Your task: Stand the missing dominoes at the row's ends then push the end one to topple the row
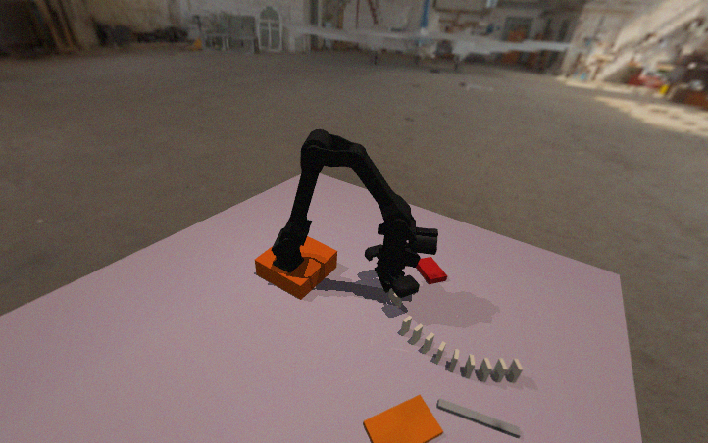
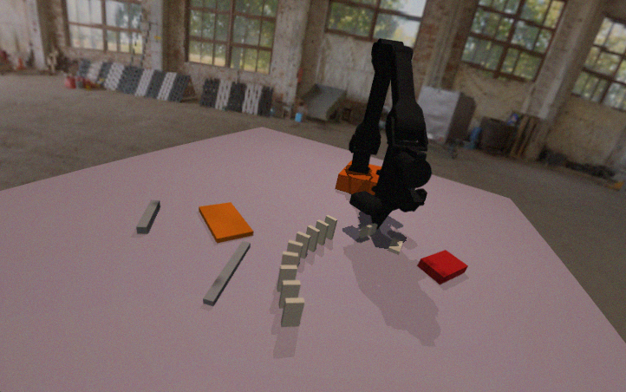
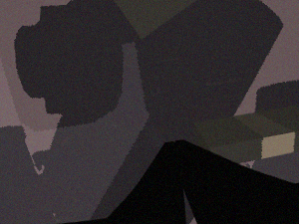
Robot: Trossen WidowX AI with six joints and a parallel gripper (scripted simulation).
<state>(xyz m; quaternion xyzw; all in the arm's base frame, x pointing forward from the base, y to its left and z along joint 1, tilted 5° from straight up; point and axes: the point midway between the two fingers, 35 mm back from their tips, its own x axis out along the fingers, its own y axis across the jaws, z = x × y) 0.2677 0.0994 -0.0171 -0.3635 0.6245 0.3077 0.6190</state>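
Now: gripper tip 310 mm to the left of the orange flat plate and 180 mm short of it. From my gripper tip the other things lie so: short grey bar (440 mm to the right, 260 mm ahead); then red block (160 mm to the left, 80 mm ahead).
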